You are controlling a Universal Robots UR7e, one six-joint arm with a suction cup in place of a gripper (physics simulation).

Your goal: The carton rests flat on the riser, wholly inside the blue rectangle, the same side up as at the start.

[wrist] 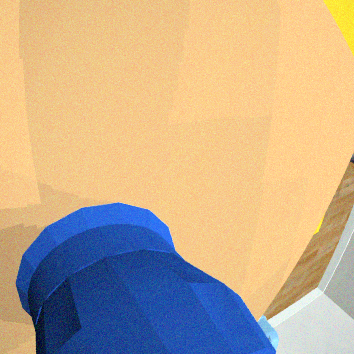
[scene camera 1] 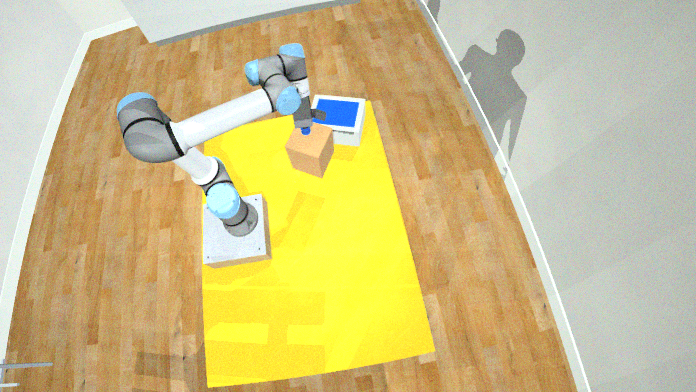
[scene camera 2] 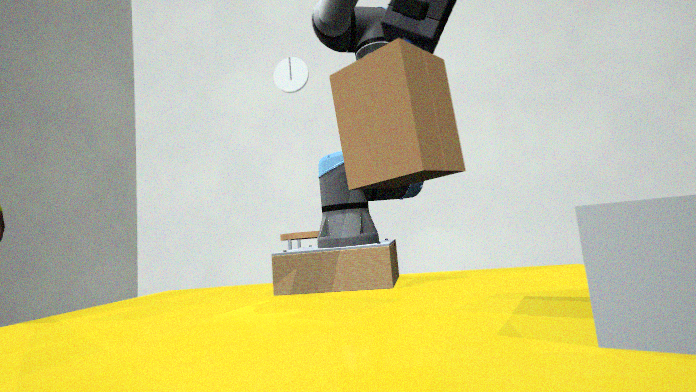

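Seen in the pictures: hand, its tool point: (wrist: 165, 251) (scene camera 1: 306, 135); arm's base, origin of its link: (scene camera 1: 241, 219) (scene camera 2: 348, 245).
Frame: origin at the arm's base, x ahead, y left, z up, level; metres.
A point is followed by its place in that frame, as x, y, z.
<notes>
The brown carton (scene camera 1: 310, 150) @[0.365, 0.060, 0.267] (scene camera 2: 385, 117) @[0.432, 0.102, 0.172] (wrist: 150, 125) @[0.395, 0.126, 0.271] hangs in the air from my suction cup, slightly tilted in the scene camera 2 view. My gripper, a blue suction cup (scene camera 1: 305, 131) (wrist: 100, 240), is pressed on the carton's top face near its back edge and holds it. The white-grey riser (scene camera 1: 348, 138) @[0.544, 0.276, -0.038] (scene camera 2: 642, 275) @[0.606, 0.289, -0.040] stands on the mat; in the scene camera 1 view it is right of and behind the carton. The blue rectangle (scene camera 1: 337, 113) @[0.526, 0.390, 0.021] is on the riser's top; the wrist tool covers a little of its left side. The carton is beside the rectangle, not over it.
The yellow mat (scene camera 1: 360, 240) @[0.462, -0.196, -0.099] (scene camera 2: 300, 340) @[0.508, -0.019, -0.099] lies on a wooden floor (scene camera 1: 465, 210). My arm's base stands on a box with a metal top (scene camera 1: 220, 245) @[-0.104, -0.089, 0.003] (scene camera 2: 330, 272) @[0.091, -0.037, -0.056] at the mat's left edge. A round white clock (scene camera 2: 291, 74) hangs on the wall. A person's shadow falls on the right wall.
</notes>
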